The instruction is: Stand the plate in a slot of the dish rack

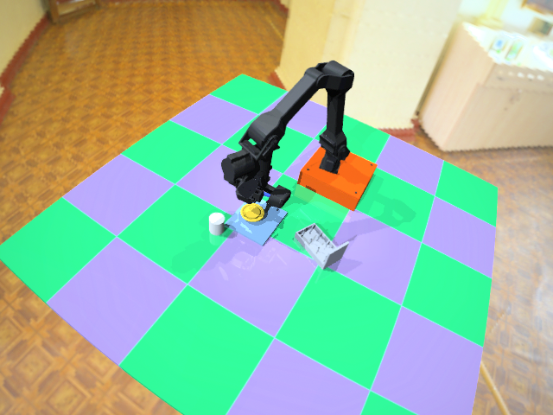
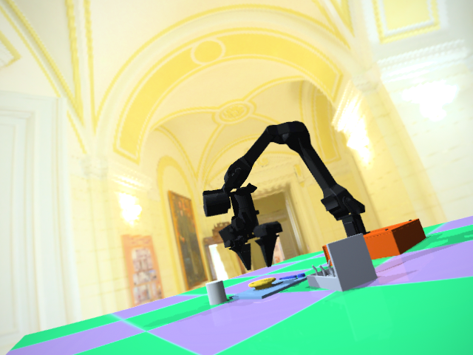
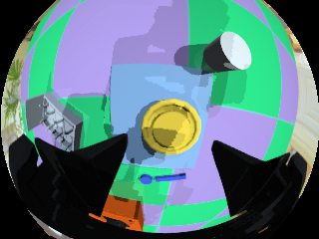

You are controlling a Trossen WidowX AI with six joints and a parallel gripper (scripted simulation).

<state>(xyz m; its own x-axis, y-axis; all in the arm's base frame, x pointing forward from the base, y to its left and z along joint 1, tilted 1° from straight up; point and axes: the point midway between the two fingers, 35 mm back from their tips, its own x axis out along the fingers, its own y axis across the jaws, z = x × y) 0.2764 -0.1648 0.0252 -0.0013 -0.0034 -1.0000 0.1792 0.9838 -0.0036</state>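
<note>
Now: gripper tip 4 cm above the yellow plate. Round my gripper tip: light blue mat 1 cm to the left, 5 cm below; then small blue spoon 10 cm behind, 3 cm to the left, 5 cm below; then white cup 9 cm ahead, 8 cm to the right, 3 cm below.
</note>
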